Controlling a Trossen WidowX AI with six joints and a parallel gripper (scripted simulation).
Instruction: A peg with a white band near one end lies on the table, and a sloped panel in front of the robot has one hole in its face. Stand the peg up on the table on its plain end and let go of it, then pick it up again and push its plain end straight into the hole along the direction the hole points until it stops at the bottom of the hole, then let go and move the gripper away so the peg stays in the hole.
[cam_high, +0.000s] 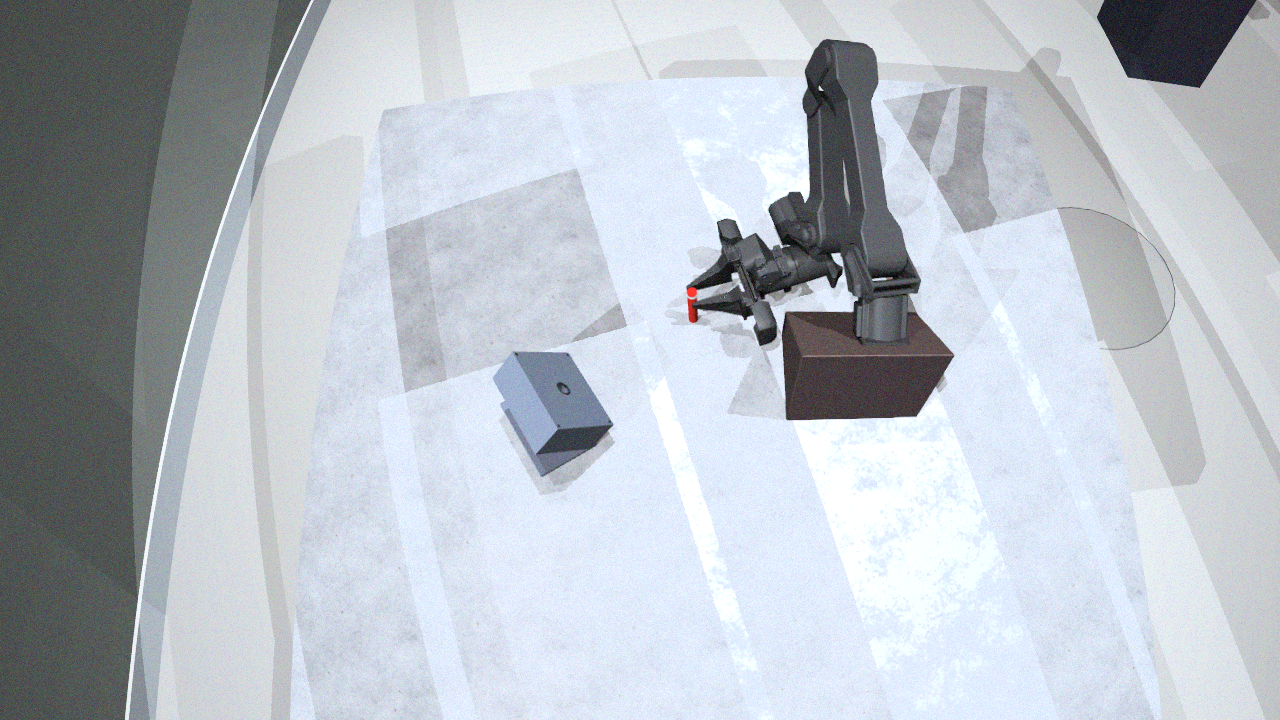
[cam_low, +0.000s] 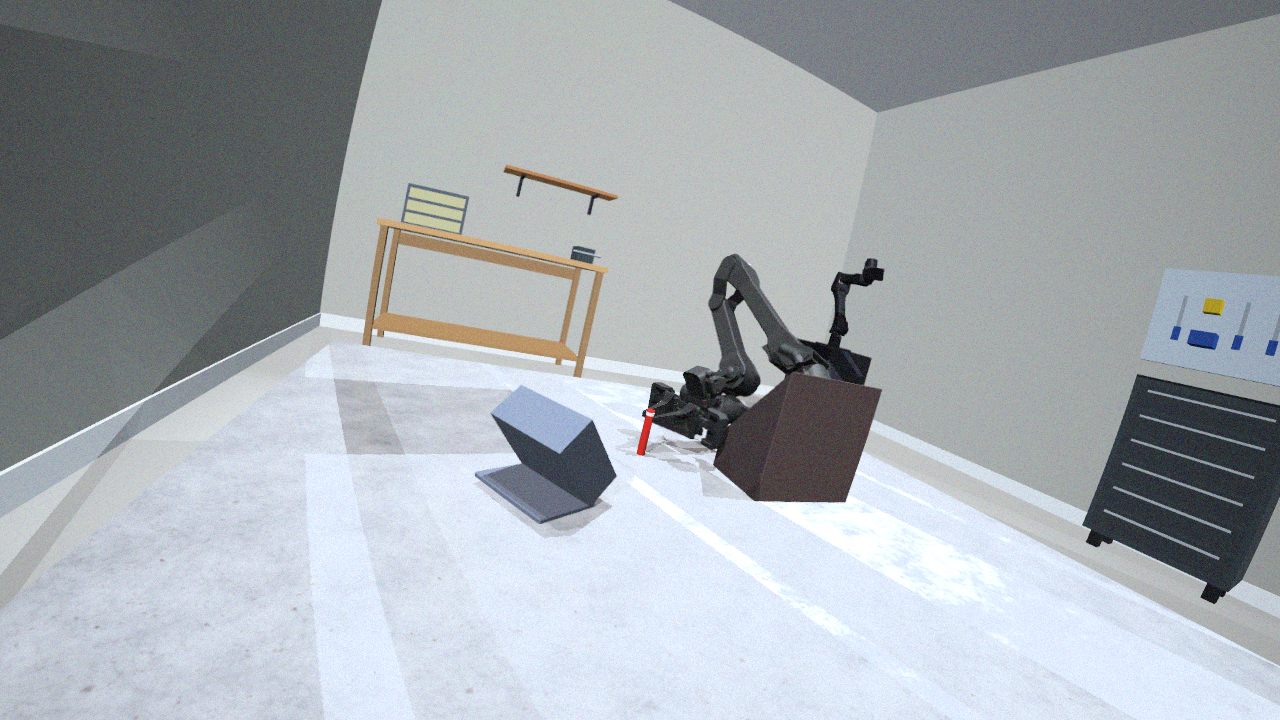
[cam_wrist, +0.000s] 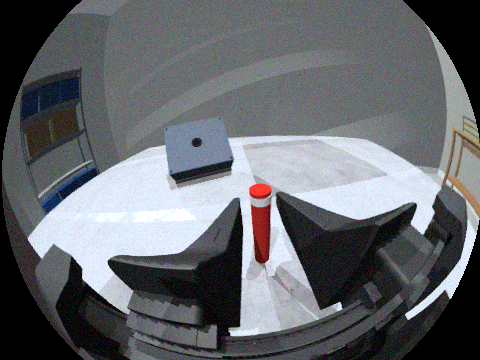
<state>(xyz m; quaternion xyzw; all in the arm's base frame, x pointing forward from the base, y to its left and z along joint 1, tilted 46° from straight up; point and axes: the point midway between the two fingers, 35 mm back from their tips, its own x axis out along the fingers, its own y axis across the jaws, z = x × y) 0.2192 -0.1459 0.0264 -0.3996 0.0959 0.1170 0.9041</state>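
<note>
The red peg is 1 cm behind my gripper tip and 1 cm below it. The rest, counted from my gripper tip: sloped panel 18 cm ahead, 15 cm to the left, 1 cm below.
</note>
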